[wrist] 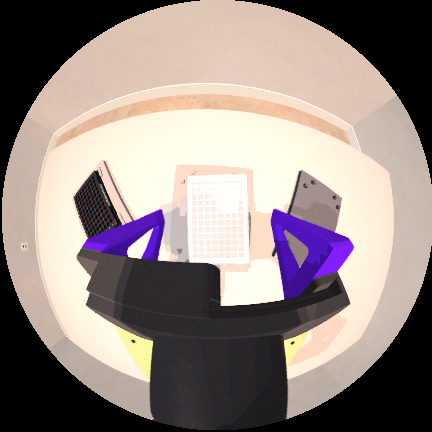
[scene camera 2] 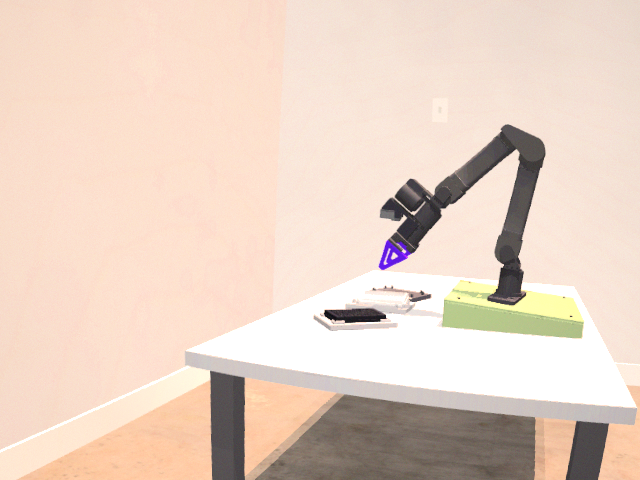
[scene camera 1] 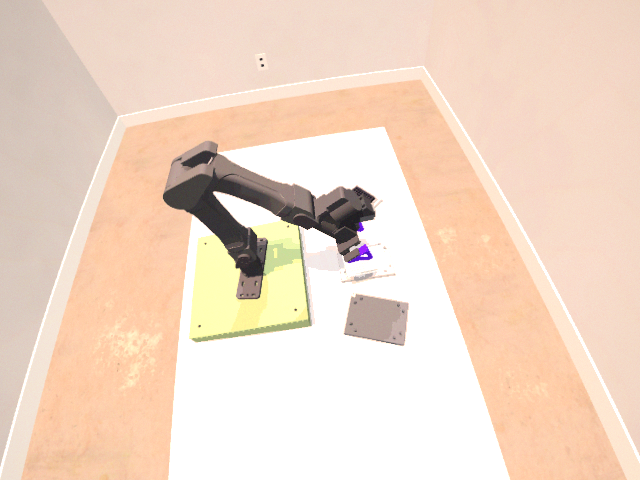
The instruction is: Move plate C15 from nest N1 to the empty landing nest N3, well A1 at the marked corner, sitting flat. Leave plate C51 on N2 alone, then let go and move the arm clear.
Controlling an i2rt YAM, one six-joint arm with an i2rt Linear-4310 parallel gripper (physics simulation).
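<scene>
A white well plate [scene camera 1: 369, 266] [scene camera 2: 385, 297] [wrist: 218, 220] sits flat on the middle nest [scene camera 1: 390, 273] [wrist: 180, 197]. A black well plate [scene camera 2: 355, 314] [wrist: 96, 205] sits on a pale nest [scene camera 2: 332, 324] at the left of the wrist view; the arm mostly hides it in scene camera 1. The dark grey nest [scene camera 1: 376, 319] [wrist: 317, 200], with small pegs, holds no plate. Plate names, nest names and the A1 marks cannot be read. My gripper [scene camera 1: 366, 241] [scene camera 2: 382, 268] [wrist: 217, 214] is open and empty. It hangs tilted above the white plate, with purple fingers spread to either side in the wrist view.
The arm stands on a yellow-green base block [scene camera 1: 248, 320] [scene camera 2: 511, 322] beside the nests. All of it is on a white table [scene camera 1: 310, 413] [scene camera 2: 413, 361]. The black plate's nest and the grey nest lie on opposite sides of the middle nest.
</scene>
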